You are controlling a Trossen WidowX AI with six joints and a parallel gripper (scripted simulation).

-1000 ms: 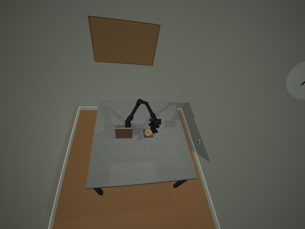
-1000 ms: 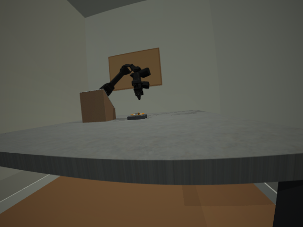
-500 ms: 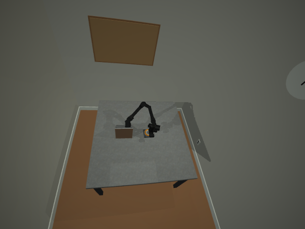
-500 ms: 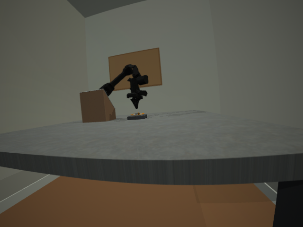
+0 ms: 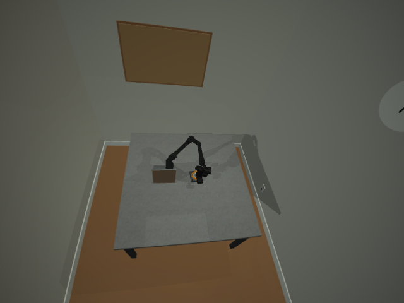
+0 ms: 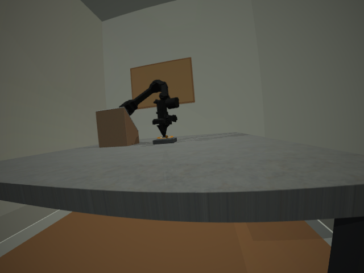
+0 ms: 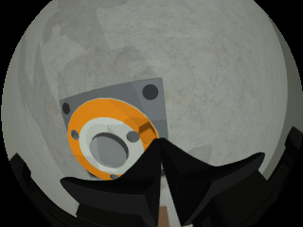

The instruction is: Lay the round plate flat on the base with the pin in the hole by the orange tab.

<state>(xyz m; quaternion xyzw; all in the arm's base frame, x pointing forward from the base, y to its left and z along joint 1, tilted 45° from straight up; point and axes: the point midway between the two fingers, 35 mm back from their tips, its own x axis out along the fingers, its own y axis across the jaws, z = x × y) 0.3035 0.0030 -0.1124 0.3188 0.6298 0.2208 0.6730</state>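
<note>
The round plate lies 3 cm to the left of my gripper tip. From my gripper tip the other things lie so: base 5 cm to the left, 2 cm below, 1 cm behind.
</note>
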